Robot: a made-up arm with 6 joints.
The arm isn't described. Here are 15 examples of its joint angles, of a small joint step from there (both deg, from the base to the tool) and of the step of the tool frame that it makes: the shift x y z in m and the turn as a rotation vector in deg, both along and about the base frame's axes.
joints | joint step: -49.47 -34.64 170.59 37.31 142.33 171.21 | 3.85 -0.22 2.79 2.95 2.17 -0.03
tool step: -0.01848 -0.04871 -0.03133 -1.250 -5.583 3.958
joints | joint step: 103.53 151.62 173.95 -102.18 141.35 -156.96 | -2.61 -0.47 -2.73 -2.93 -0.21 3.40
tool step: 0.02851 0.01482 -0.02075 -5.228 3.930 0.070
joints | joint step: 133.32 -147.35 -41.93 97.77 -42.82 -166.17 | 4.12 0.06 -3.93 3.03 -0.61 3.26
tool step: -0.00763 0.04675 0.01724 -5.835 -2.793 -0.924
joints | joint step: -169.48 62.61 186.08 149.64 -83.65 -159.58 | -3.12 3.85 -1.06 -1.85 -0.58 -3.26
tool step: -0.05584 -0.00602 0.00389 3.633 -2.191 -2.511
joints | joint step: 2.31 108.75 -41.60 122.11 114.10 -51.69 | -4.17 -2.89 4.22 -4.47 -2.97 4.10
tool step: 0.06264 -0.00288 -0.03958 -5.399 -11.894 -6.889
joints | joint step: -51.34 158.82 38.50 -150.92 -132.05 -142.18 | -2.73 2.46 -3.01 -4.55 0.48 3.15
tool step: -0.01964 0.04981 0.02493 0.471 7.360 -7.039
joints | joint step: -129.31 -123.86 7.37 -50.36 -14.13 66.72 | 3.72 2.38 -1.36 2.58 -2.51 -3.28
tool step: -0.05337 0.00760 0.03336 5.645 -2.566 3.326
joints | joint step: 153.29 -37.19 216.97 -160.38 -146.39 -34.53 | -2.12 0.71 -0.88 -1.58 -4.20 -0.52
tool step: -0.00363 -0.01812 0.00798 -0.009 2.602 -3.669
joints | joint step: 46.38 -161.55 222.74 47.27 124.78 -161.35 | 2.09 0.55 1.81 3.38 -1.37 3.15
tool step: -0.02048 0.00506 0.01625 1.507 -1.800 -1.080
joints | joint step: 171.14 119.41 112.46 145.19 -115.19 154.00 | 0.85 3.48 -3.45 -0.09 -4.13 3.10
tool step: 0.01795 -0.01690 -0.09421 -1.393 -4.962 -3.970
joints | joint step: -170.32 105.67 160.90 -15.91 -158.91 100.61 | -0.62 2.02 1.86 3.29 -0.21 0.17
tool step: 0.00711 0.01105 -0.01166 1.912 -0.038 -3.126
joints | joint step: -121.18 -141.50 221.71 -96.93 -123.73 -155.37 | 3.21 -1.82 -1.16 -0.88 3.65 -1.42
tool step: 0.01346 -0.01965 -0.00085 0.704 -0.794 -0.240
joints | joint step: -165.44 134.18 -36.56 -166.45 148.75 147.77 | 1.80 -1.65 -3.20 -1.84 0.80 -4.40
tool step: -0.00581 0.00727 0.02158 -1.020 -2.188 4.436
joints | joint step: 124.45 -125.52 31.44 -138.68 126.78 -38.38 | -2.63 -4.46 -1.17 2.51 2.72 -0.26
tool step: -0.03494 -0.01304 -0.05298 -0.563 3.469 -1.749
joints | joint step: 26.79 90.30 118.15 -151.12 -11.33 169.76 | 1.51 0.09 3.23 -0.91 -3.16 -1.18
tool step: -0.02714 0.01537 0.03068 3.515 -4.701 4.034
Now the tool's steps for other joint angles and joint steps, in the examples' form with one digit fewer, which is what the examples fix.
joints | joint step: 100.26 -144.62 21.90 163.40 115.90 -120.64 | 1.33 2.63 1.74 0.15 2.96 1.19
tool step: 0.0220 -0.0118 0.0208 -3.21 -1.47 -0.38
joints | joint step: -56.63 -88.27 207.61 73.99 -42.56 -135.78 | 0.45 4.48 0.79 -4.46 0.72 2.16
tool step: -0.0250 0.0224 0.0096 5.25 0.84 -1.70
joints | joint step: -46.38 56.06 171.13 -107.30 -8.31 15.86 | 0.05 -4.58 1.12 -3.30 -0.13 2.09
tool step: -0.0502 0.0611 0.0066 -4.78 -3.73 1.13
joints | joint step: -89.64 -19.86 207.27 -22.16 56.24 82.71 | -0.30 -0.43 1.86 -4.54 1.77 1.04
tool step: 0.0065 -0.0076 -0.0133 -3.55 3.77 -2.25
